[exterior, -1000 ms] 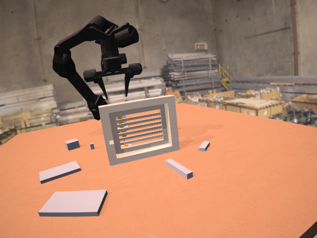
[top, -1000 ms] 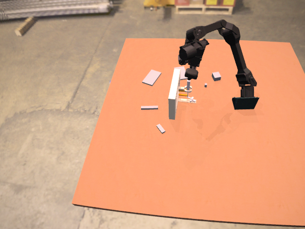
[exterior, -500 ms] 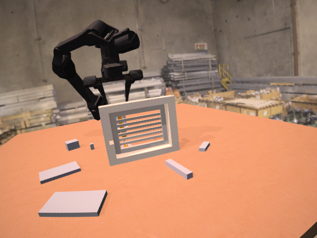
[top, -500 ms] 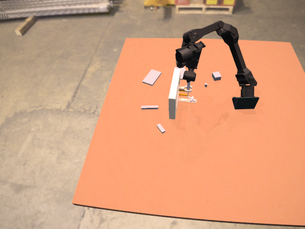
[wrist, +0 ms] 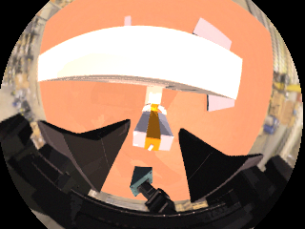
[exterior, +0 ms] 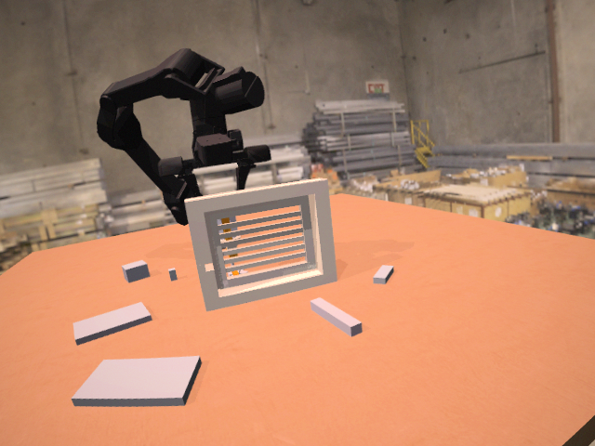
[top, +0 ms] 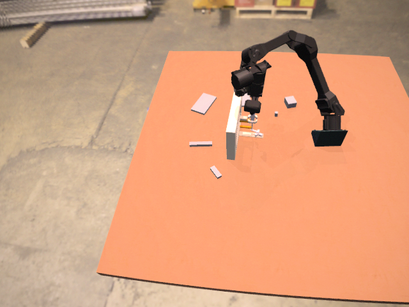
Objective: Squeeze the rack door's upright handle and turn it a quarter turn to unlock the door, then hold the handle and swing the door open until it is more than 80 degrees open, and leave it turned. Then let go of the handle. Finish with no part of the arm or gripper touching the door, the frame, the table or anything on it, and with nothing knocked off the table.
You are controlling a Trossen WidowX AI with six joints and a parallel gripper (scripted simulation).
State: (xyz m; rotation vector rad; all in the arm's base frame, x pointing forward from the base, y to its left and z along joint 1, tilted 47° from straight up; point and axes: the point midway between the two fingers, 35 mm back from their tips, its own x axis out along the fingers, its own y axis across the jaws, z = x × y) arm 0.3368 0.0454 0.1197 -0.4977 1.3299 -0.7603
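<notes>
Right now my gripper tip is 1 cm past the upright handle and 4 cm above it. From my gripper tip the other things lie so: tiny cube (13 cm behind, 9 cm to the right, 13 cm below); then small block (20 cm behind, 17 cm to the right, 13 cm below); then flat slab (21 cm ahead, 19 cm to the right, 14 cm below).
</notes>
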